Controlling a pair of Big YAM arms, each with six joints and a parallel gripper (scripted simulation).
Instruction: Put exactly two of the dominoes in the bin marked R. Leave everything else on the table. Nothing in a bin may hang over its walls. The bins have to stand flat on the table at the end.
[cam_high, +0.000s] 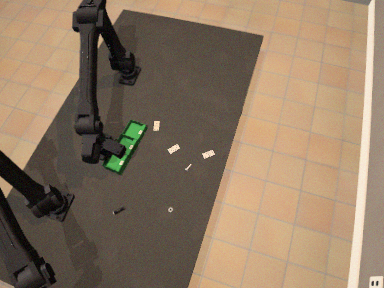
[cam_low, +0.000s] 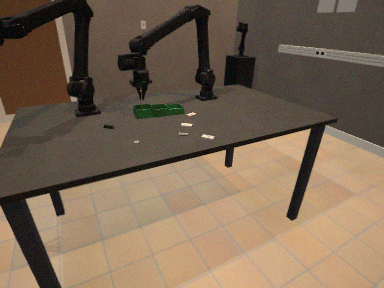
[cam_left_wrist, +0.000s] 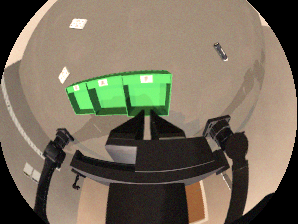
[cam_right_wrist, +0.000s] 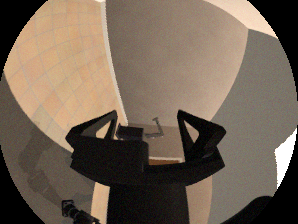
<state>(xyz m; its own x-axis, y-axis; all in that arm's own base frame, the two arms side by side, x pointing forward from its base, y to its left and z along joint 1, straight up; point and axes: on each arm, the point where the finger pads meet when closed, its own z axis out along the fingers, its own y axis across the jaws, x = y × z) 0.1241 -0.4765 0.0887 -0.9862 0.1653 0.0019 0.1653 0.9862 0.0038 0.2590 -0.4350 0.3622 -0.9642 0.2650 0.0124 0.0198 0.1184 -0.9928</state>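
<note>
The green bin tray is 8 cm to the left of my left hand, 7 cm below it and 2 cm ahead of it. The rest, counted from my left hand: white ring 31 cm ahead, 12 cm to the right, 8 cm below; thin white piece 32 cm ahead, 8 cm below, 7 cm to the left; black piece 19 cm to the right, 11 cm ahead, 8 cm below.
</note>
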